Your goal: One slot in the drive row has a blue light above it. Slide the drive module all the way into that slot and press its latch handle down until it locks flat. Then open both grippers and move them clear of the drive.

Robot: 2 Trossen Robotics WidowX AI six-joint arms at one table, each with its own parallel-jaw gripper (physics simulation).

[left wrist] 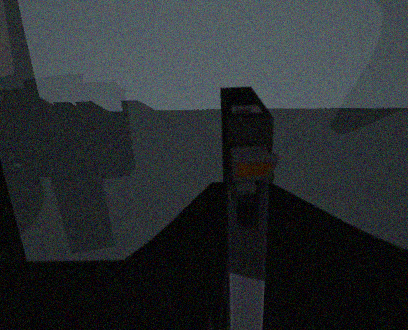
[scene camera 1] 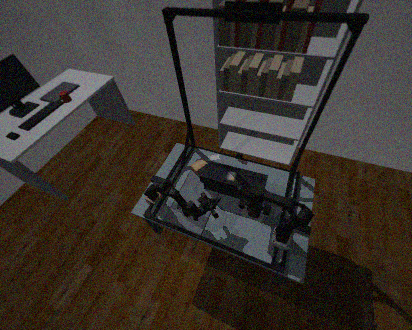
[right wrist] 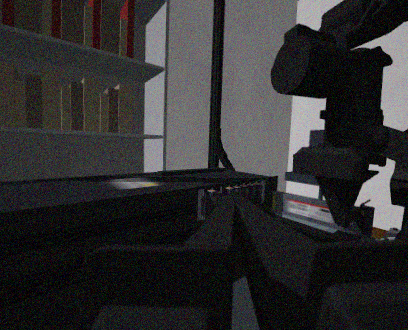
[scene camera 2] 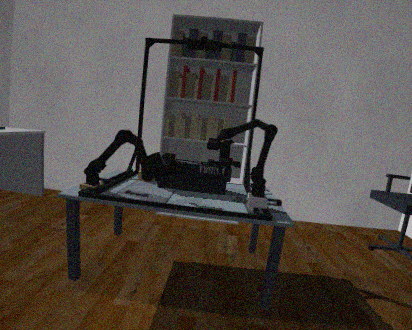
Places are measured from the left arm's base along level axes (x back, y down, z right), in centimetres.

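Where they show: left gripper, between the fingertips: [left wrist: 238, 194] [right wrist: 340, 222] [scene camera 2: 222, 178]; right gripper, between the fingertips: [scene camera 1: 220, 197] [right wrist: 232, 202] [scene camera 2: 186, 162]; left arm's base, origin of its link: [scene camera 1: 281, 237] [scene camera 2: 257, 195]; right arm's base, origin of its link: [scene camera 1: 153, 195] [scene camera 2: 92, 183].
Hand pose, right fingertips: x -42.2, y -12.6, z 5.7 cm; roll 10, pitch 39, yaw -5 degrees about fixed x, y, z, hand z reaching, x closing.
Things, the pixels of their top centre, and the offset from my right fingertips. "*": a spot on its surface instead. Level surfaces: height alone.
- dark drive chassis, centre of its top: [right wrist: 146, 180] [scene camera 2: 194, 162] [scene camera 1: 234, 175] dy +2.3, dx +2.7, dz +20.5 cm
- long drive module, centre of its top: [right wrist: 316, 190] dy +2.6, dx +21.5, dz +4.6 cm
- orange latch handle, centre of its top: [left wrist: 256, 176] dy +2.6, dx +21.9, dz -1.3 cm
- black frame, a spot on its surface: [scene camera 1: 180, 80] * dy -46.7, dx -45.1, dz +47.1 cm
- table, height of its surface: dy +19.9 cm
- small tan object, centre of its top: [scene camera 1: 199, 164] dy +13.7, dx -30.5, dz +28.3 cm
The dark drive chassis [scene camera 1: 212, 172] [scene camera 2: 187, 181] stands at the table's back; a row of drive fronts [right wrist: 231, 191] shows on its face in the right wrist view. My left gripper [left wrist: 238, 194] [right wrist: 340, 222] is shut on the long drive module [left wrist: 247, 252] [right wrist: 307, 210], which has an orange latch handle [left wrist: 254, 169] [right wrist: 379, 232]. In the right wrist view the module is outside the chassis, beyond its right front edge. My right gripper [scene camera 1: 217, 201] [right wrist: 232, 202] is shut and empty in front of the chassis. The blue light and its slot cannot be made out.
A black frame [scene camera 1: 180, 80] [scene camera 2: 143, 95] rises around the table [scene camera 1: 175, 150] [scene camera 2: 285, 219]. A bookshelf [scene camera 1: 217, 100] [scene camera 2: 167, 90] stands behind. The left arm [scene camera 2: 265, 150] reaches over the chassis's right side. A small tan object [scene camera 1: 199, 165] lies at the chassis's back left. The scene is dim.
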